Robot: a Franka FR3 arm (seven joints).
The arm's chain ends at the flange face. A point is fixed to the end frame.
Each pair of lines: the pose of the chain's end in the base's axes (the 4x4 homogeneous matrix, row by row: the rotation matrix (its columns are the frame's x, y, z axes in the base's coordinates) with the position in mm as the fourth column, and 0 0 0 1 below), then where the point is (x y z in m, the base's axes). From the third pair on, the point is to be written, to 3 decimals.
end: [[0.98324, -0.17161, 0.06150, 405.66], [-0.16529, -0.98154, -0.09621, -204.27], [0.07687, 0.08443, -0.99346, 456.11], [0, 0, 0, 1]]
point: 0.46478 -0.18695 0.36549
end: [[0.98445, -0.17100, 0.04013, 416.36], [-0.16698, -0.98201, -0.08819, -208.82], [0.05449, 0.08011, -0.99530, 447.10], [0, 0, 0, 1]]
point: 0.47355 -0.19082 0.35538
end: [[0.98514, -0.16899, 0.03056, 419.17], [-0.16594, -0.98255, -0.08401, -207.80], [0.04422, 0.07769, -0.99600, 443.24], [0, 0, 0, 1]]
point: 0.475 -0.189 0.351
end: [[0.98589, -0.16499, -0.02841, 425.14], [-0.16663, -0.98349, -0.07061, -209.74], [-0.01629, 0.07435, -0.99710, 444.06], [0, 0, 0, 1]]
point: 0.476 -0.190 0.349
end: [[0.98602, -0.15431, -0.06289, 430.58], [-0.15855, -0.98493, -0.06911, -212.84], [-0.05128, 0.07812, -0.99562, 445.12], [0, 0, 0, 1]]
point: 0.478 -0.193 0.348
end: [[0.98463, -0.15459, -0.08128, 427.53], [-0.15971, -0.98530, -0.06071, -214.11], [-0.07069, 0.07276, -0.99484, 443.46], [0, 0, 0, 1]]
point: 0.473 -0.193 0.346
